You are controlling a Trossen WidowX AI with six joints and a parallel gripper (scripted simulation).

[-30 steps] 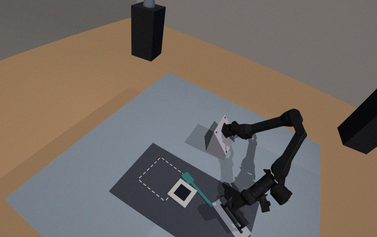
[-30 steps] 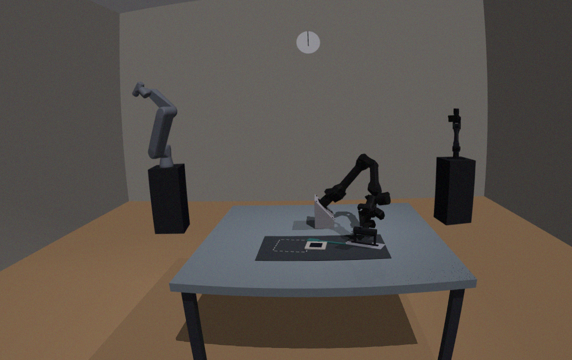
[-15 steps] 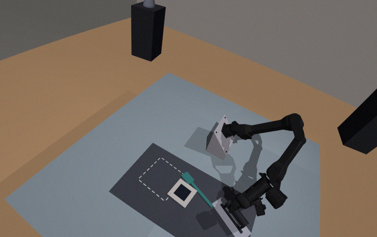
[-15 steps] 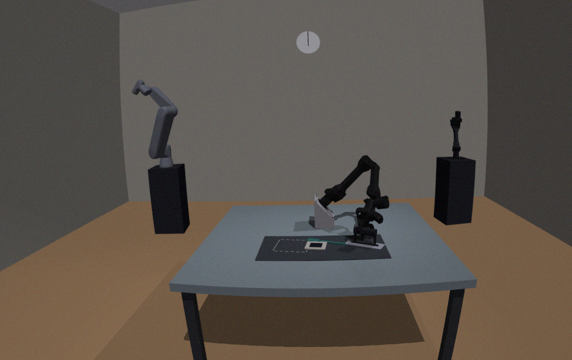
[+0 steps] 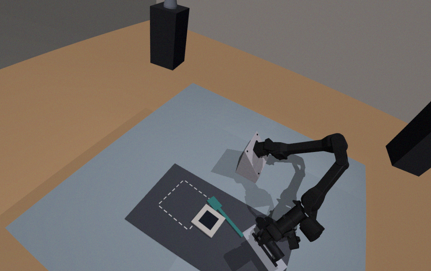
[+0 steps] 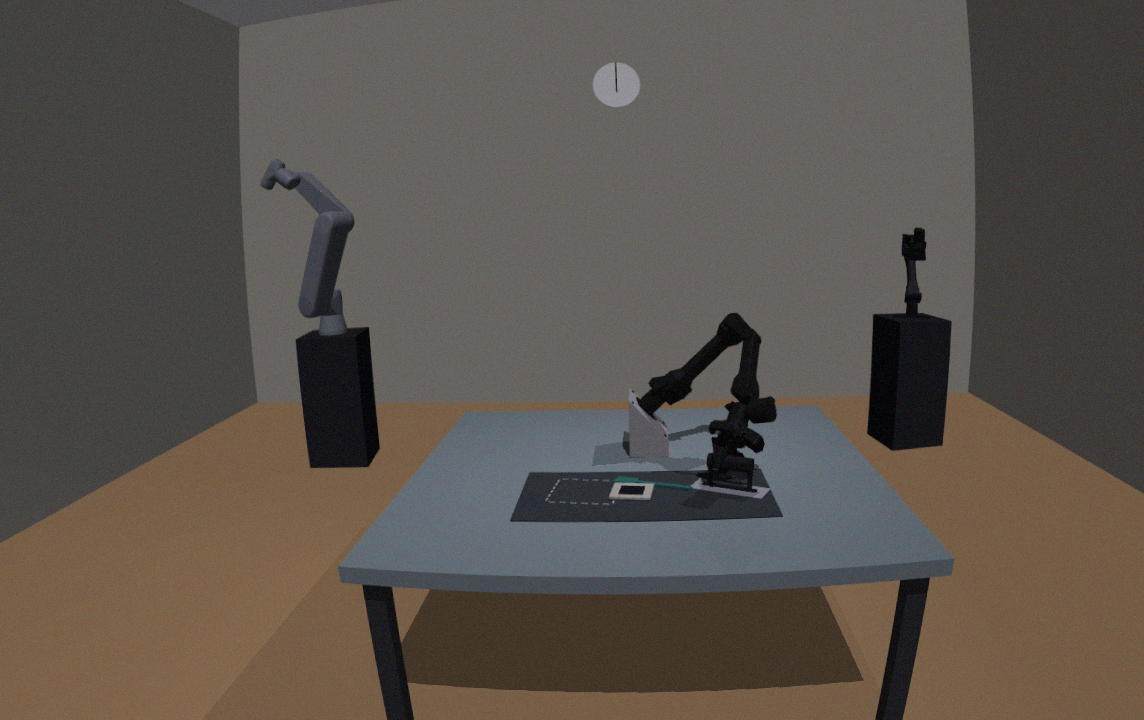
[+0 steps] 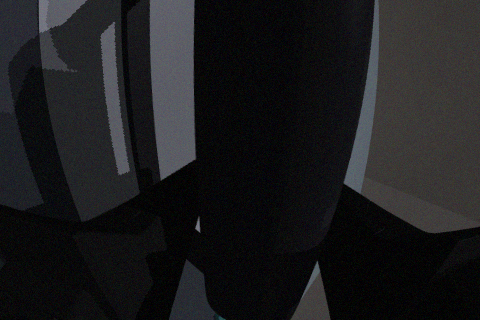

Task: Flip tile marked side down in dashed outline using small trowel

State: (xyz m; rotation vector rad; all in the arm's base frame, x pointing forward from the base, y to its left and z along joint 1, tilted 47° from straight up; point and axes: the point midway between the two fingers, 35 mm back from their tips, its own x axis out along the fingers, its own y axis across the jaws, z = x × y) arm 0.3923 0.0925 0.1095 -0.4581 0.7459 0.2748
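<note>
Right now the dark mat is 1 cm behind my gripper tip, 18 cm to the right of it and 7 cm below it. The rest, counted from my gripper tip: square tile 3 cm behind, 22 cm to the right, 4 cm below; teal trowel 9 cm behind, 18 cm to the right, 4 cm below.
</note>
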